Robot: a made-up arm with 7 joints.
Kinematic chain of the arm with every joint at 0, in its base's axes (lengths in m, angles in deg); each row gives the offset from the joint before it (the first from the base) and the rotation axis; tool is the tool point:
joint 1: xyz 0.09 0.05 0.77 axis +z
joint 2: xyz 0 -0.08 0 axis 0.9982 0.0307 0.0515
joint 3: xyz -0.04 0 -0.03 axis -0.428 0.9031 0.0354
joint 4: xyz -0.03 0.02 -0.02 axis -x
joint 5: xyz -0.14 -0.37 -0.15 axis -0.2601 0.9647 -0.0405
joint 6: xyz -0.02 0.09 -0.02 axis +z
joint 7: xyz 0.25 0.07 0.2 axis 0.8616 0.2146 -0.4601
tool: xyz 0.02 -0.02 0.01
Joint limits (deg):
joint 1: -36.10..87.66
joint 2: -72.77..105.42
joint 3: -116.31..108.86
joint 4: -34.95..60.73
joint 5: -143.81..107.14
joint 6: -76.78..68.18
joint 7: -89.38..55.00
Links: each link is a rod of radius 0.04 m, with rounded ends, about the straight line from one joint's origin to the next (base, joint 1, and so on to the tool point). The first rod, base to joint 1, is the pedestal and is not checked.
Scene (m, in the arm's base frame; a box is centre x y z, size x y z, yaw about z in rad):
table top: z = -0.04
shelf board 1: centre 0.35 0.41 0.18 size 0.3 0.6 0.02 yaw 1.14
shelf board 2: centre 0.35 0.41 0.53 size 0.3 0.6 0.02 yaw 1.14
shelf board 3: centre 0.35 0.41 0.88 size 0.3 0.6 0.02 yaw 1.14
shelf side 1: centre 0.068 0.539 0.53 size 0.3 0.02 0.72 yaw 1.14
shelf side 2: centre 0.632 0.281 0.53 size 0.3 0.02 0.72 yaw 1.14
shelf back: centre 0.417 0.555 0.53 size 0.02 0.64 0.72 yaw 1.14
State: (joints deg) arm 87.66 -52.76 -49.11 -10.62 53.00 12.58 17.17
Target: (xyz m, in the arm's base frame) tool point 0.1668 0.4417 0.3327
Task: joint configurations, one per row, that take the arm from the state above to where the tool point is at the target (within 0.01 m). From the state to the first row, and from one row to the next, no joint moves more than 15 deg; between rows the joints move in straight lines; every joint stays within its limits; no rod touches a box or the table.
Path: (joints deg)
1: 78.38 -39.08 -44.41 -5.57 52.08 26.48 5.76
2: 69.09 -25.41 -39.71 -0.52 51.16 40.38 -5.65
3: 59.81 -11.73 -35.01 4.53 50.24 54.28 -17.06
4: 50.52 1.95 -30.30 9.58 49.32 68.18 -28.46
5: 56.71 -3.03 -35.31 2.16 58.96 55.24 -21.76
6: 62.90 -8.00 -40.31 -5.26 68.60 42.30 -15.06
7: 69.09 -12.97 -45.31 -12.69 78.23 29.36 -8.36
8: 75.28 -17.94 -50.31 -20.11 87.87 16.42 -1.66
9: 81.47 -22.91 -55.31 -27.53 97.50 3.48 5.04
10: 87.66 -27.89 -60.31 -34.95 107.14 -9.46 11.75

